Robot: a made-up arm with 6 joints. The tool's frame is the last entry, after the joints.
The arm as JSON. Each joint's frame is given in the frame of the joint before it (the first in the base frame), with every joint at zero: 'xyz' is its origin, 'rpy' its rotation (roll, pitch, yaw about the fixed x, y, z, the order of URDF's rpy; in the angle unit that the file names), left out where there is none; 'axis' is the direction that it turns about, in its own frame. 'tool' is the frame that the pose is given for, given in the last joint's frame.
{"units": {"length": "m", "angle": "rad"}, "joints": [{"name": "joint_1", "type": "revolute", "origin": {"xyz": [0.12, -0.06, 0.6], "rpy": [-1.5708, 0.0, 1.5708]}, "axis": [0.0, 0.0, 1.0]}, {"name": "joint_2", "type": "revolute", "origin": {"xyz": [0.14, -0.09, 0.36], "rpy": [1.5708, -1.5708, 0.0]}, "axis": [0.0, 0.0, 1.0]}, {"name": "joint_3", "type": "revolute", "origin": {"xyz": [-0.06, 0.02, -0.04], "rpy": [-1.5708, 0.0, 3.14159]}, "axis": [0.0, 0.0, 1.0]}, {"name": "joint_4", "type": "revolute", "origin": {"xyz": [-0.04, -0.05, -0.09], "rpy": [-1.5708, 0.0, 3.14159]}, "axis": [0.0, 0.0, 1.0]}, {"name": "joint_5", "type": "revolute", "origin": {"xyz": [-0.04, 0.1, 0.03], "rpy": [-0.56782, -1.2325, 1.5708]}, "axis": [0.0, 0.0, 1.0]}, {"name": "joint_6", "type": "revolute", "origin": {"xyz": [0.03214, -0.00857, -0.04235], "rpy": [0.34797, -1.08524, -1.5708]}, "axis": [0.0, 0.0, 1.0]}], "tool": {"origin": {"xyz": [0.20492, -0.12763, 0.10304], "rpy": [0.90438, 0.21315, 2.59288]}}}
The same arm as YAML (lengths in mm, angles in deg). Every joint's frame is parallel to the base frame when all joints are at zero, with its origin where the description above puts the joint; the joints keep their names.
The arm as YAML. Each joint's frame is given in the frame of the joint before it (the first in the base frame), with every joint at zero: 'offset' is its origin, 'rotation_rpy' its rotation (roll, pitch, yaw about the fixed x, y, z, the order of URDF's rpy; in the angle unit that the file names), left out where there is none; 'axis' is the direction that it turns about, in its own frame. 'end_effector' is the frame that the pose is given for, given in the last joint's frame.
length_unit: mm
angle_unit: deg
chain:
  - id: joint_1
    offset: [120.0, -60.0, 600.0]
    axis: "-x"
  - id: joint_2
    offset: [-360.0, 140.0, 90.0]
    axis: "+z"
  - id: joint_3
    offset: [60.0, -20.0, -40.0]
    axis: "+y"
  - id: joint_4
    offset: [-40.0, -90.0, 50.0]
    axis: "+z"
  - id: joint_5
    offset: [40.0, -100.0, 30.0]
    axis: [0.537795, 0.795292, 0.279797]
  - id: joint_6
    offset: [-30.0, -40.0, 20.0]
    axis: [0.936889, 0.0403, -0.347296]
end_effector:
  offset: [70.0, 240.0, -80.0]
  rotation_rpy: [-56.35, -14.18, -95.53]

